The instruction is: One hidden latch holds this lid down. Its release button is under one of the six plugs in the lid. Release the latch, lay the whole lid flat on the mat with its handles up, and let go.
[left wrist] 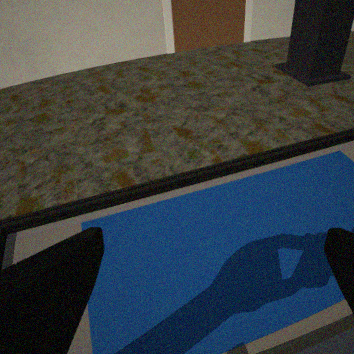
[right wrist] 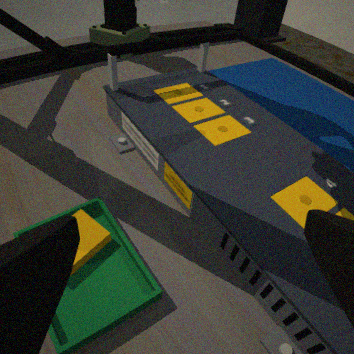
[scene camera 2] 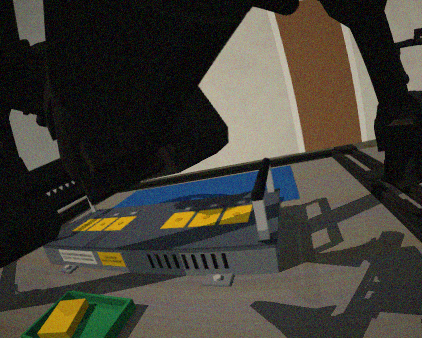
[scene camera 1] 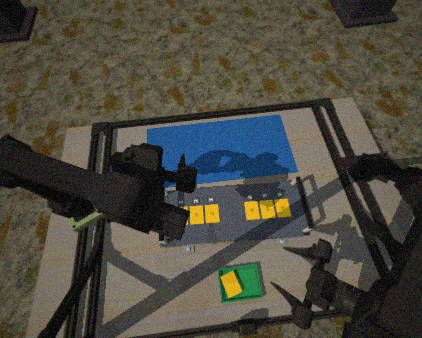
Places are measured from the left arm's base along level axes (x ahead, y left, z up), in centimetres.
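Pixels of known places: left gripper, fingertip midpoint: (left wrist: 215, 239) (scene camera 1: 166, 151); right gripper, fingertip midpoint: (right wrist: 193, 225) (scene camera 2: 99, 195) (scene camera 1: 277, 264); left arm's base, link origin: (right wrist: 119, 25) (scene camera 1: 82, 208); right arm's base, link origin: (scene camera 2: 403, 179) (scene camera 1: 360, 175).
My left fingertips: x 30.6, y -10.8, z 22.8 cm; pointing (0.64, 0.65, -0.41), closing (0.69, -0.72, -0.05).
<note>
For each thing: its top centre in the pictures, then the offset to it from my left fingertips. "spot": a spot on its surface instead. Level surfaces: height alone.
- dark grey lid, surface spot: (right wrist: 250, 160) spot: dx +8.3, dy -18.1, dz -23.2 cm
- number 3 plug, top centre: (right wrist: 222, 128) dx +3.5, dy -14.2, dz -23.2 cm
- number 4 plug, top centre: (right wrist: 305, 199) dx +14.9, dy -20.6, dz -23.2 cm
- blue mat, surface height: dz -27.9 cm
- green tray, top centre: (right wrist: 80, 260) (scene camera 2: 75, 317) (scene camera 1: 239, 283) dx -0.9, dy -35.3, dz -26.4 cm
- yellow block, top centre: (right wrist: 70, 239) (scene camera 2: 62, 314) (scene camera 1: 231, 284) dx -3.1, dy -34.1, dz -26.4 cm
The dark grey lid (scene camera 1: 231, 200) (scene camera 2: 150, 235) (right wrist: 250, 160) lies level, its two handles up; the handle at the picture's right (scene camera 1: 304, 202) (scene camera 2: 260, 187) stands upright, the other is partly hidden in scene camera 1. Six yellow squares sit in the lid, three per group, including the number 3 plug (right wrist: 222, 129) and number 4 plug (right wrist: 304, 199). The blue mat (scene camera 1: 220, 135) (scene camera 2: 287, 182) (left wrist: 165, 215) (right wrist: 280, 75) lies behind the lid. My left gripper (left wrist: 215, 239) is open and empty, above the lid's left end and the mat edge. My right gripper (scene camera 1: 278, 265) (right wrist: 193, 225) is open and empty, in front of the lid.
A green tray (scene camera 1: 252, 287) (scene camera 2: 107, 320) (right wrist: 110, 295) stands in front of the lid, holding a yellow block (scene camera 1: 231, 283) (scene camera 2: 63, 318) (right wrist: 90, 237). Small grey tabs with pale studs stick out along the lid's front. A dark frame (scene camera 1: 215, 114) edges the table. Arm shadows cross the table, lid and mat.
</note>
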